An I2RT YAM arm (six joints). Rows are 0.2 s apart.
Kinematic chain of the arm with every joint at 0, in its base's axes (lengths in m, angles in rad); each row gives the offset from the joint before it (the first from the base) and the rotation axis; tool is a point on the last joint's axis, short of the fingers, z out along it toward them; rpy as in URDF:
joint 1: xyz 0 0 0.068 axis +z
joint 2: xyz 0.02 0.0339 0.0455 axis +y
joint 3: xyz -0.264 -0.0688 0 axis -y
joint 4: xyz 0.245 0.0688 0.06 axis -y
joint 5: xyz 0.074 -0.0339 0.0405 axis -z
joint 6: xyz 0.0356 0 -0.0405 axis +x
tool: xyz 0 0 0 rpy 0 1.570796 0
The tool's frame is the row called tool.
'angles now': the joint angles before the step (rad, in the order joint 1, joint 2, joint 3, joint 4, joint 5, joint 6). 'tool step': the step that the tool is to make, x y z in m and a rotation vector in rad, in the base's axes. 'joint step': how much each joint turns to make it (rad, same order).
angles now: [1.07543, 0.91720, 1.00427, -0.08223, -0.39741, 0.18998]
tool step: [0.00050, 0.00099, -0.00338, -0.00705, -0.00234, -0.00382]
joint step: [0.00090, 0.00073, -0.01060, 0.00398, 0.00471, -0.00586]
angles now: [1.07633, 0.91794, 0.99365, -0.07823, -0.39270, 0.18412]
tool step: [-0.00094, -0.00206, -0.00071, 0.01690, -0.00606, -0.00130]
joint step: [-0.00062, -0.01205, -0.01530, 0.02211, 0.00069, 0.00291]
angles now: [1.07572, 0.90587, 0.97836, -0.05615, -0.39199, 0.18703]
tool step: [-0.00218, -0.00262, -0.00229, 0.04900, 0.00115, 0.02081]
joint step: [0.00016, -0.02061, -0.03955, 0.07219, -0.01959, 0.02733]
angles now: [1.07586, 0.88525, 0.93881, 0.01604, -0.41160, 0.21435]
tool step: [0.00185, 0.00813, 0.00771, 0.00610, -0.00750, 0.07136]
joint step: [-0.00033, 0.04376, 0.04230, 0.01118, -0.07177, 0.00182]
